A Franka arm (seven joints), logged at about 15 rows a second.
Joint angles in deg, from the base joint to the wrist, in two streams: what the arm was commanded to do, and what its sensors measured. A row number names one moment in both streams.
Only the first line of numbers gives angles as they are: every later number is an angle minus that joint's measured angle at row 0.
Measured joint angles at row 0:
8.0, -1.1, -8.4, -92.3, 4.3, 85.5, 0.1
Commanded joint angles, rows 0 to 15:
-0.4, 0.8, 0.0, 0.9, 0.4, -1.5, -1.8
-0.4, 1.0, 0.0, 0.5, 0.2, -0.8, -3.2
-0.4, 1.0, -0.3, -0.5, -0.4, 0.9, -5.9
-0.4, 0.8, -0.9, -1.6, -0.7, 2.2, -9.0
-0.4, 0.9, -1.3, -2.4, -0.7, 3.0, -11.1
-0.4, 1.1, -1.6, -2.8, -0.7, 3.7, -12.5
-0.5, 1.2, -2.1, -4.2, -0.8, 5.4, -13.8
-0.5, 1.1, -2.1, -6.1, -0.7, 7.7, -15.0
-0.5, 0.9, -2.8, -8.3, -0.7, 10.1, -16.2
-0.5, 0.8, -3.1, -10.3, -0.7, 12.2, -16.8
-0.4, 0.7, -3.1, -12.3, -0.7, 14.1, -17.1
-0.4, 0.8, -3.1, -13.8, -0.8, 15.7, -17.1
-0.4, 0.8, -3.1, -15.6, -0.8, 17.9, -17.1
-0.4, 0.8, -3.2, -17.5, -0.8, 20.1, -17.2
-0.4, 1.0, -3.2, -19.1, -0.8, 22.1, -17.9
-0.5, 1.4, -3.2, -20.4, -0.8, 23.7, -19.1
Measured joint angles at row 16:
-0.3, 2.1, -3.2, -15.3, -0.3, 18.4, -16.4
